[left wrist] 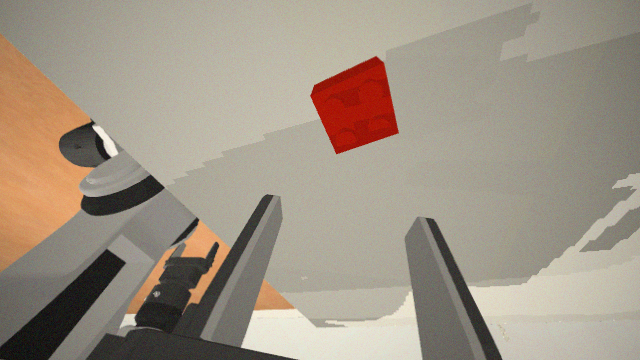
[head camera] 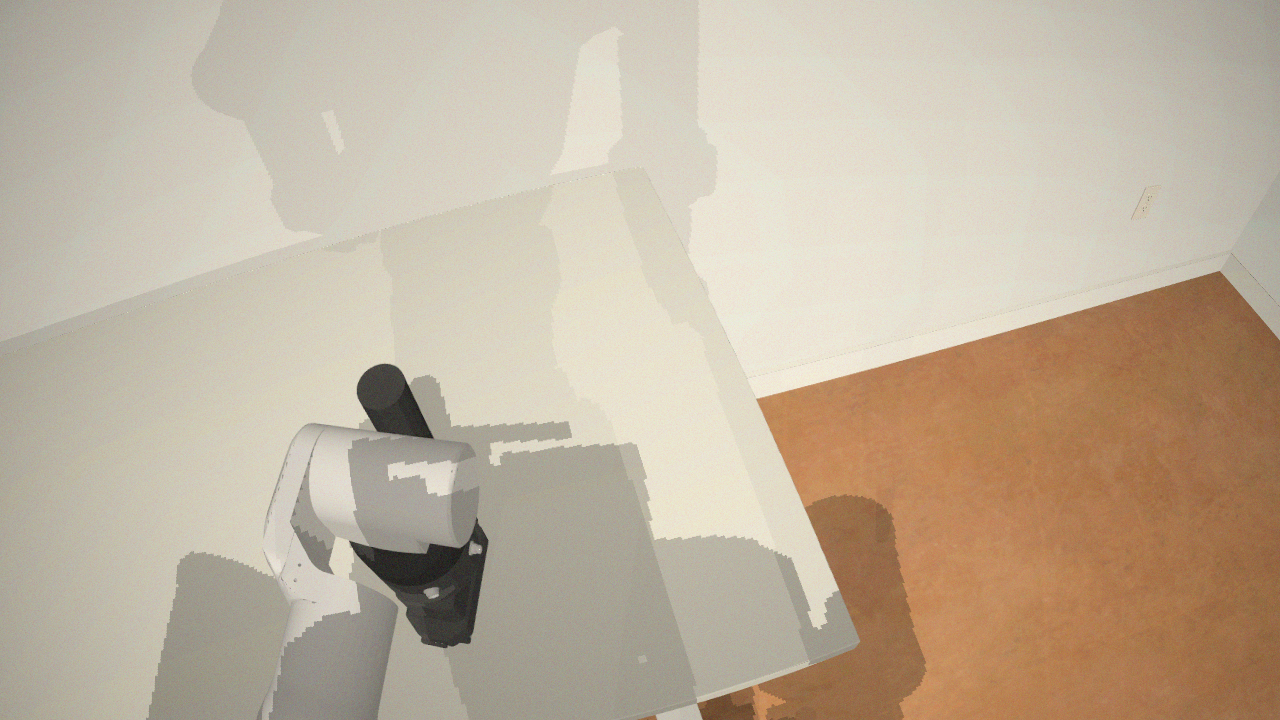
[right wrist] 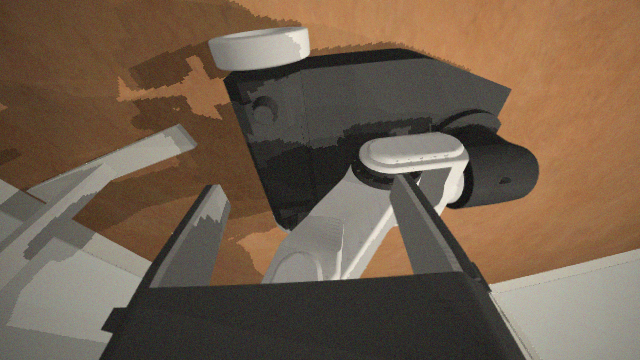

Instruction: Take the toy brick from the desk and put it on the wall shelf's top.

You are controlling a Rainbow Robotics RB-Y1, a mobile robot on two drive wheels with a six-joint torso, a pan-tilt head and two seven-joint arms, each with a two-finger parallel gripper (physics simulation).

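Places are measured from the robot's base along level axes (x right, y ahead, z up), in centimetres.
Pixels of known places: left gripper, fingertip midpoint: (left wrist: 344,217) (head camera: 467,601); right gripper, fingertip midpoint: (left wrist: 200,243) (right wrist: 308,190).
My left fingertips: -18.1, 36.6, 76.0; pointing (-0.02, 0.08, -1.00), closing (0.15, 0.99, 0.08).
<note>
Behind a point stands the place of what it marks, as x, y, z.
The toy brick (left wrist: 356,107) @[-23.2, 37.2, 74.0] is red with round studs and lies on the pale desk (head camera: 644,358) @[-0.1, 67.7, 72.1] (left wrist: 200,60) @[-25.3, 29.7, 72.1]. It does not show in the head view. My left gripper (left wrist: 344,217) @[-18.1, 36.6, 76.0] is open and empty. In the left wrist view, the brick appears above the gap between its fingertips, apart from both. In the head view, the arm hides the left fingers. My right gripper (right wrist: 308,190) @[23.4, -7.7, 51.1] is open, with nothing between its fingers. The wall shelf does not show in these views.
The desk stands against the pale wall (head camera: 895,179) @[49.8, 119.6, 57.8], with orange floor (head camera: 1029,492) @[88.5, 79.4, 0.1] to its right in the head view. A wall outlet (head camera: 1145,202) @[138.0, 137.8, 40.4] is at the far right. In the right wrist view, the robot's dark base (right wrist: 320,110) @[14.1, -10.7, 16.9] and a pale beam (right wrist: 150,147) show.
</note>
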